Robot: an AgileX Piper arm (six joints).
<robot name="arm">
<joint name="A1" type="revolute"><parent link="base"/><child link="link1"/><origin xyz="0.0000 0.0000 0.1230" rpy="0.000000 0.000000 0.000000"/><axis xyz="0 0 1"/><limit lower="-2.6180" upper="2.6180"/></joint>
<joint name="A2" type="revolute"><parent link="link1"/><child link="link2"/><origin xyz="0.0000 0.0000 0.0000" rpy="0.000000 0.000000 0.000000"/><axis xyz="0 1 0"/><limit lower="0.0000" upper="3.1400"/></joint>
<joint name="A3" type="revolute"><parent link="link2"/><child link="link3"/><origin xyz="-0.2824 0.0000 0.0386" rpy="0.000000 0.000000 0.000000"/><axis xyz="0 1 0"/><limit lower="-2.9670" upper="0.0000"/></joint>
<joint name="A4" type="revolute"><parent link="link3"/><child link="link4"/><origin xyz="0.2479 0.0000 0.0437" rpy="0.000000 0.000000 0.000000"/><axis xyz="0.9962 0 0.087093"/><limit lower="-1.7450" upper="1.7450"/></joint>
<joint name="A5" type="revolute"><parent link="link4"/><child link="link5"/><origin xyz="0.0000 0.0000 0.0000" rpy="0.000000 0.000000 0.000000"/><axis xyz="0 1 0"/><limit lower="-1.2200" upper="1.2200"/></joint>
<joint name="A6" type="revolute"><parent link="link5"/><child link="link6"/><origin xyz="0.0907 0.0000 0.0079" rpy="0.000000 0.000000 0.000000"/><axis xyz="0.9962 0 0.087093"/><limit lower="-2.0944" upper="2.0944"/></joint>
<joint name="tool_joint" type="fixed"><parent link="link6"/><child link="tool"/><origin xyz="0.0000 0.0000 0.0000" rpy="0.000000 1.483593 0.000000"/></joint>
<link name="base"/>
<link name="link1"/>
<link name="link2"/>
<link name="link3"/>
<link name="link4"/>
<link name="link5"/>
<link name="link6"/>
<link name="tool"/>
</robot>
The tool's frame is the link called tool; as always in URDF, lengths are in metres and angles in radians.
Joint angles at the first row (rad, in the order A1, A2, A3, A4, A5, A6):
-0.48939 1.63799 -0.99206 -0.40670 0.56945 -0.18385
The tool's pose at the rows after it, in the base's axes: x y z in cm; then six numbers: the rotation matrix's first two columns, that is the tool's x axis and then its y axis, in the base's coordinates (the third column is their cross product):
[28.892 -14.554 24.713 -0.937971 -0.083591 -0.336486 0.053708 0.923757 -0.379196]
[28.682 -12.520 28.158 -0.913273 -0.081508 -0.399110 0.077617 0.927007 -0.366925]
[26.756 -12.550 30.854 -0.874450 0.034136 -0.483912 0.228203 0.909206 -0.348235]
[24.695 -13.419 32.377 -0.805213 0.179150 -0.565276 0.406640 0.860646 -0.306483]
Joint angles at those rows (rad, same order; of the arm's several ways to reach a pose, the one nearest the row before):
-0.40832 1.58266 -1.08766 -0.32829 0.69717 -0.22155
-0.35161 1.50482 -1.13348 -0.29992 0.77137 -0.19292
-0.36640 1.41573 -1.13647 -0.32993 0.80724 -0.06113
-0.41216 1.34818 -1.12027 -0.37209 0.81206 0.09735

